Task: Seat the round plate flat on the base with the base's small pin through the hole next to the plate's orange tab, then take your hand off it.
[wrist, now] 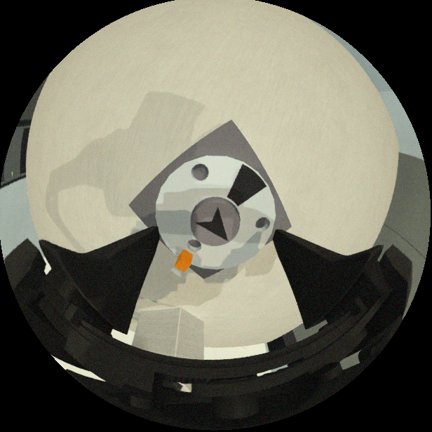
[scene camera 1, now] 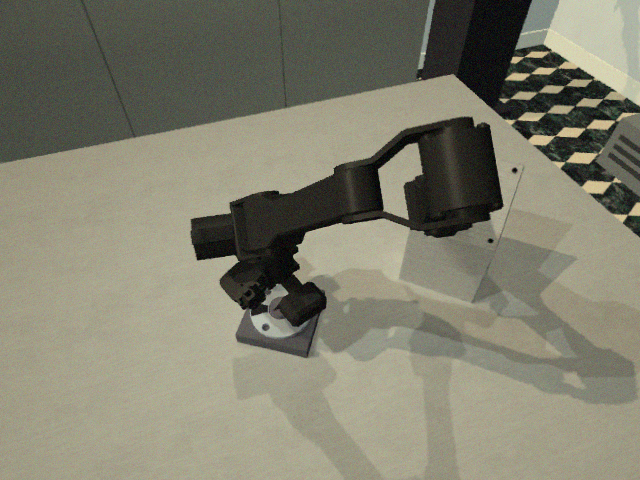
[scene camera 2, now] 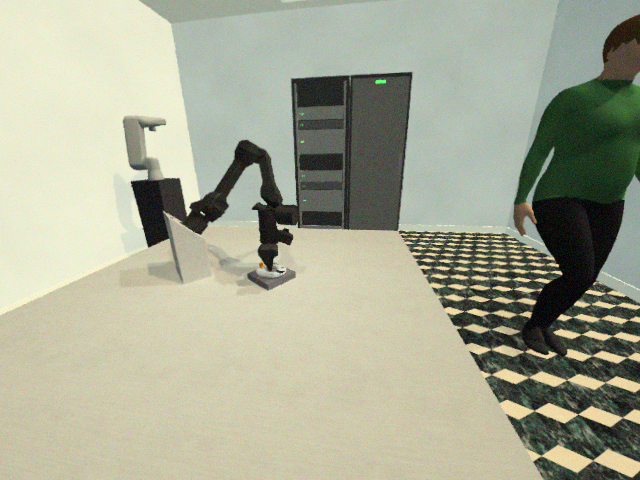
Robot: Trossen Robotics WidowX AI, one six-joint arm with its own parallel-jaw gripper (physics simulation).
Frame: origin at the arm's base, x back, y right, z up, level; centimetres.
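Seen in the pictures: gripper, fingertip midpoint: (scene camera 1: 280, 301) (scene camera 2: 270, 265); arm's base, link origin: (scene camera 2: 190, 229).
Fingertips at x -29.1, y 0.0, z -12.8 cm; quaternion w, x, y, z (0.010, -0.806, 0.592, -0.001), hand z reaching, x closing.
Pixels of each thing's top centre, then the offset from my fingertips to it. Level surfaces: height alone.
- round white plate, top centre: (scene camera 1: 280, 303) (scene camera 2: 271, 265) dx -0.1, dy -0.2, dz -0.1 cm
- square dark grey base, top centre: (scene camera 1: 281, 306) (scene camera 2: 271, 268) dx +0.0, dy -0.1, dz -1.2 cm
- orange tab, top centre: (scene camera 2: 261, 262) dx +4.2, dy -1.7, dz -0.1 cm
- table, surface height: dz -5.4 cm
The round white plate (scene camera 1: 279, 330) (scene camera 2: 262, 273) (wrist: 225, 170) lies over the square dark grey base (scene camera 1: 273, 347) (scene camera 2: 268, 285) (wrist: 227, 137). Its black wedge mark (wrist: 247, 185) is at the upper right in the wrist view. The orange tab (scene camera 2: 261, 265) (wrist: 184, 260) is at the plate's lower left there, beside a hole (wrist: 194, 244). A grey hub with a dark arrow (wrist: 216, 221) shows in the plate's centre. The small pin cannot be made out, nor whether the plate is fully flat. My gripper (scene camera 1: 273, 305) (wrist: 217, 234) is open and empty above the plate, its fingers apart at either side.
A pale slanted block (scene camera 1: 439, 263) (scene camera 2: 191, 255) (wrist: 160, 327) stands on the table (scene camera 1: 129, 335) (scene camera 2: 289, 372) near the arm's base. Server cabinets (scene camera 2: 379, 155) stand behind the table. A person in green (scene camera 2: 584, 149) stands on the floor to the right.
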